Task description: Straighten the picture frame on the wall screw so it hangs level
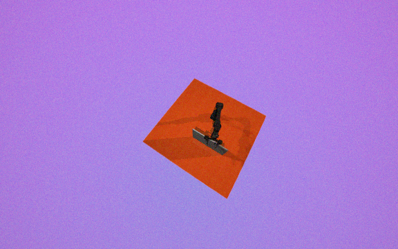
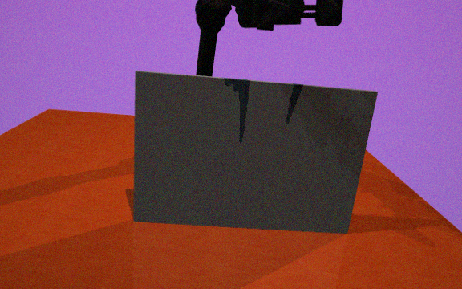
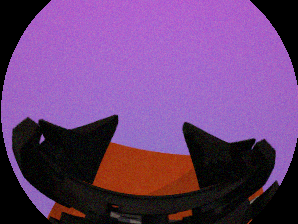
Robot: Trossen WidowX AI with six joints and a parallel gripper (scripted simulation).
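Right now my gripper tip is 130 mm past the picture frame, 30 mm to the left of it and 280 mm above it. From my gripper tip the other things lie so: grey wall panel 120 mm behind, 40 mm to the right, 290 mm below.
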